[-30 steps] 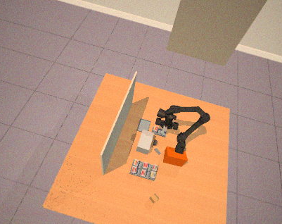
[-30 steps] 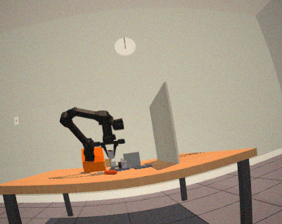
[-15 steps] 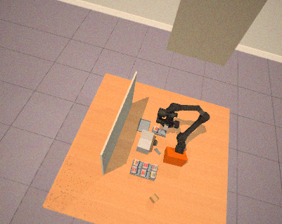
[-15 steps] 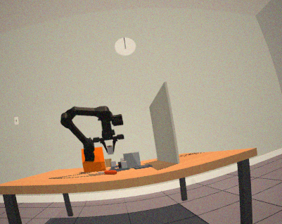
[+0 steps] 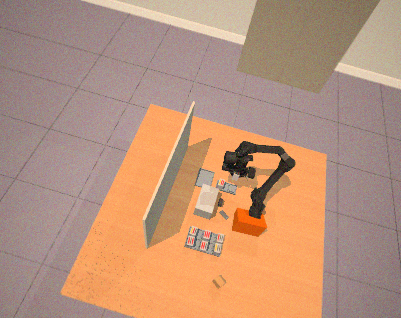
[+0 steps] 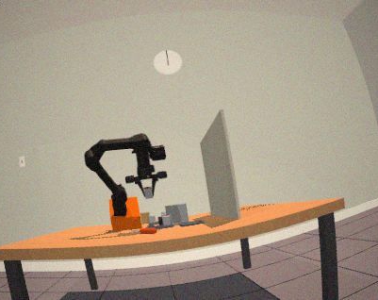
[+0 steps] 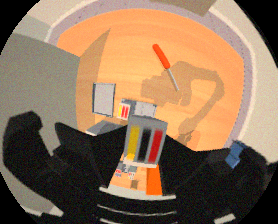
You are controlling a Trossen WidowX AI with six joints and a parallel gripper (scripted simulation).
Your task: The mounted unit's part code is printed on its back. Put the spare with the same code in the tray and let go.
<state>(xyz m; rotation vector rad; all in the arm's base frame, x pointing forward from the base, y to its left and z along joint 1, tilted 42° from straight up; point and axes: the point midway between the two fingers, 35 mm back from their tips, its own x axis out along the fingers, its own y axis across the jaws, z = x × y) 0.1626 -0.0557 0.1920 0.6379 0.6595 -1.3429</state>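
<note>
Right now the grey tray is 160 mm ahead of my gripper tip and 150 mm below it. The rest, counted from my gripper tip: upright panel: 340 mm ahead, 170 mm to the left, 70 mm above; mounted unit: 110 mm ahead, 180 mm to the left, 100 mm below.
</note>
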